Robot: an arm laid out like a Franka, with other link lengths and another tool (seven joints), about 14 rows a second.
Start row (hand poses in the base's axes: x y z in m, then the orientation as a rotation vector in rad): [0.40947 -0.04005 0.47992 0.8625 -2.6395 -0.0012]
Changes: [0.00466 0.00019 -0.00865 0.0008 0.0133 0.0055]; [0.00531 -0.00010 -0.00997 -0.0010 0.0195 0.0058]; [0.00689 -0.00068 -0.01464 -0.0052 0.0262 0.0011]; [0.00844 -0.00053 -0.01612 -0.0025 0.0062 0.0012]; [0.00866 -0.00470 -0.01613 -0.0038 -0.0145 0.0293]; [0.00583 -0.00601 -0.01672 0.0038 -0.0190 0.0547]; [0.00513 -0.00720 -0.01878 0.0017 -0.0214 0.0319]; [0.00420 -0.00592 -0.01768 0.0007 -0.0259 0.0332]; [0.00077 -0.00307 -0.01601 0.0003 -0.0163 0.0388]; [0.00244 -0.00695 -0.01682 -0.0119 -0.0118 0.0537]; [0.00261 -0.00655 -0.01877 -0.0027 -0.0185 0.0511]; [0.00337 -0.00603 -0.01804 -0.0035 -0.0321 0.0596]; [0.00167 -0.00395 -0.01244 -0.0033 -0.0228 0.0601]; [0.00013 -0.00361 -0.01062 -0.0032 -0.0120 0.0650]
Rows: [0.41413 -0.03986 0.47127 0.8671 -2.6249 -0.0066]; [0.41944 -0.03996 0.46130 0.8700 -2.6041 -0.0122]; [0.42633 -0.04064 0.44666 0.8637 -2.5782 -0.0164]; [0.43477 -0.04117 0.43054 0.8630 -2.5714 -0.0155]; [0.44343 -0.04587 0.41441 0.9025 -2.5710 0.0043]; [0.44926 -0.05188 0.39769 0.9785 -2.5638 0.0239]; [0.45439 -0.05908 0.37891 1.0251 -2.5679 0.0412]; [0.45859 -0.06500 0.36123 1.0743 -2.5742 0.0627]; [0.45936 -0.06807 0.34522 1.1285 -2.5680 0.0810]; [0.46180 -0.07502 0.32840 1.1962 -2.5443 0.1159]; [0.46441 -0.08157 0.30963 1.2652 -2.5292 0.1429]; [0.46778 -0.08760 0.29159 1.3480 -2.5179 0.1822]; [0.46945 -0.09155 0.27915 1.4292 -2.4961 0.2151]; [0.46958 -0.09516 0.26853 1.5135 -2.4598 0.2406]
